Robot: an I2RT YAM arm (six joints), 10 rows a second.
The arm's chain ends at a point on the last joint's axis. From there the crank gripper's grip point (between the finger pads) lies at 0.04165 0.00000 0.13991 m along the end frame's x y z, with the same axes.
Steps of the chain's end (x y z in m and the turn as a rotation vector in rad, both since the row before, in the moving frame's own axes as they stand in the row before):
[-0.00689, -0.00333, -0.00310, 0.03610, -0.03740, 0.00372]
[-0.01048, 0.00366, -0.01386, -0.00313, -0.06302, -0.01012]
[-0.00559, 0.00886, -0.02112, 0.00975, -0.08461, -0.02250]
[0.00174, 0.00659, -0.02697, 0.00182, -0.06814, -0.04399]
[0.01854, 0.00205, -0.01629, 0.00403, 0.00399, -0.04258]
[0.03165, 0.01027, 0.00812, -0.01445, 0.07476, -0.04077]
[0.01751, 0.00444, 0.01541, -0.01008, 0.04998, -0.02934]
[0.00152, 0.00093, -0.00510, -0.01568, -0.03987, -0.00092]
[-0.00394, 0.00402, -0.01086, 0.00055, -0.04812, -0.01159]
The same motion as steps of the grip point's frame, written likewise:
[-0.01214, -0.00826, -0.00173, 0.03610, -0.03740, 0.00372]
[-0.01937, 0.00373, -0.01151, -0.00313, -0.06302, -0.01012]
[-0.01759, 0.00668, -0.01811, 0.00975, -0.08461, -0.02250]
[-0.00793, 0.00471, -0.02446, 0.00182, -0.06814, -0.04399]
[0.01905, -0.00030, -0.01646, 0.00403, 0.00399, -0.04258]
[0.04199, 0.01036, 0.00462, -0.01445, 0.07476, -0.04077]
[0.02445, 0.00452, 0.01315, -0.01008, 0.04998, -0.02934]
[-0.00409, 0.00310, -0.00357, -0.01568, -0.03987, -0.00092]
[-0.01072, 0.00350, -0.00902, 0.00055, -0.04812, -0.01159]

